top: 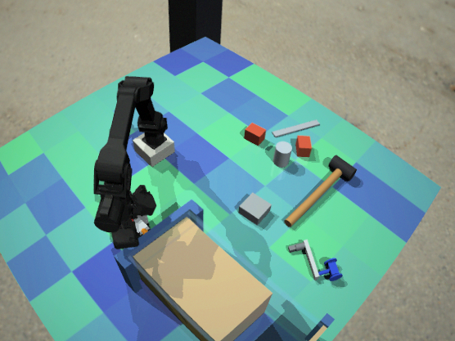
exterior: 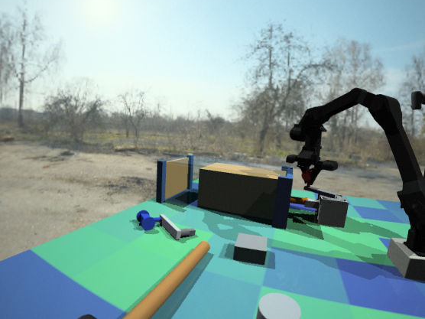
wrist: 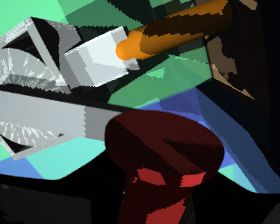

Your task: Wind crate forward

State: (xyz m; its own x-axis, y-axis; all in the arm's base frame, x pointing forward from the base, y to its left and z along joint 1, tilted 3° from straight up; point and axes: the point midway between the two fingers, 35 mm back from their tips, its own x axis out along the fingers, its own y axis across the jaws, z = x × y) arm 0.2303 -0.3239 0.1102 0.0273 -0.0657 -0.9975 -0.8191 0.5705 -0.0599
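Now: gripper tip 2 cm below the red knob. Round my gripper tip: grey winch 10 cm behind, 8 cm below, 5 cm to the left; red-knobbed crank 3 cm behind, 2 cm to the left, 1 cm below; blue frame 8 cm ahead, 5 cm to the left, 1 cm below.
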